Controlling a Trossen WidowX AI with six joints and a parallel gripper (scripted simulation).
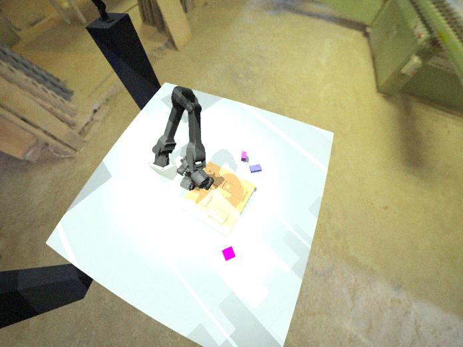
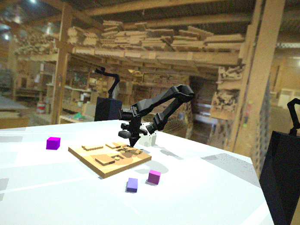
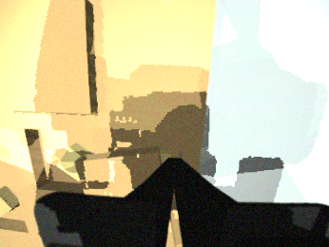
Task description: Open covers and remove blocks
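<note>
The tan puzzle board lies 130 mm ahead of my gripper tip and 40 mm to the right of it. Round my gripper tip: pink block 230 mm to the left, 180 mm ahead; then purple block 280 mm to the right, 270 mm ahead; then lavender block 270 mm ahead, 180 mm to the left, 20 mm below.
</note>
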